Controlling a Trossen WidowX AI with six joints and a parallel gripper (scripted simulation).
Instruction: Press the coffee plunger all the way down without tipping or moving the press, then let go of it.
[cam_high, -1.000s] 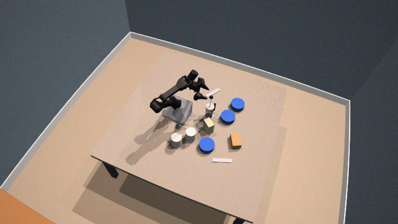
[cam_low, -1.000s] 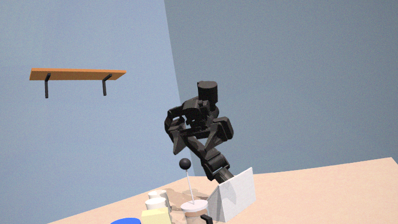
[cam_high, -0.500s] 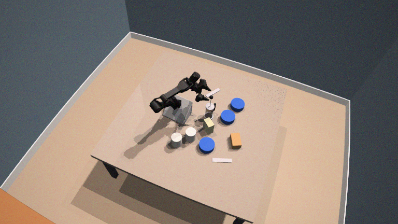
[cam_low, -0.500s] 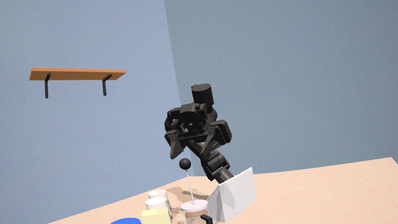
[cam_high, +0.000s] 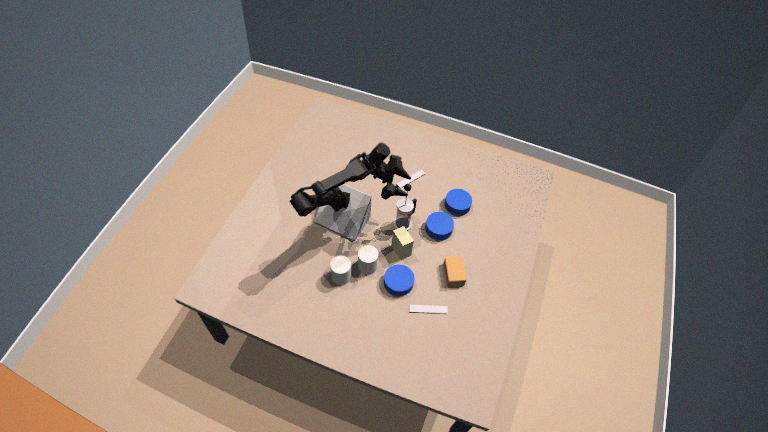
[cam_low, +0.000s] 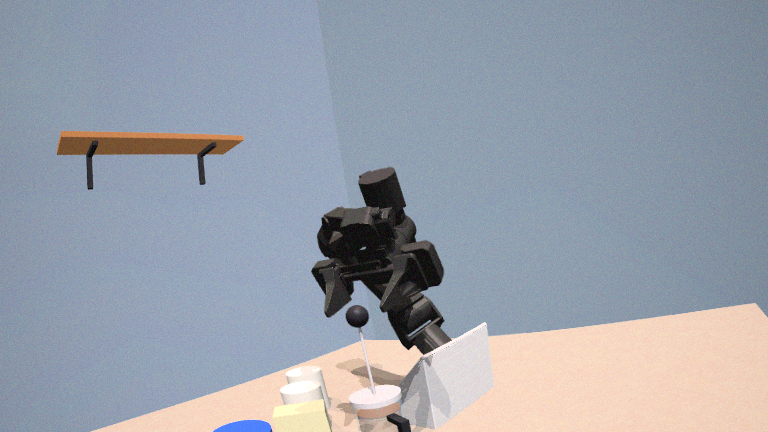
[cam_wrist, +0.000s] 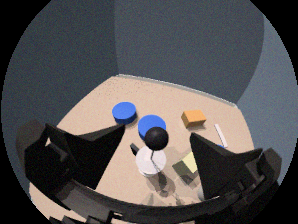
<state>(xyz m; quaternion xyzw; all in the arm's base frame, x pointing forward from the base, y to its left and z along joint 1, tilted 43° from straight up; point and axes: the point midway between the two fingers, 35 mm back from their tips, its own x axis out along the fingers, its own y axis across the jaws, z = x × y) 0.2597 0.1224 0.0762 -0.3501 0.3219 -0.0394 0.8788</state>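
Right now my gripper tip is 13 cm above the coffee press and 1 cm to the right of it. From my gripper tip the other things lie so: yellow block 20 cm below, 13 cm to the right, 3 cm ahead; then orange block 27 cm ahead, 23 cm below, 16 cm to the right.
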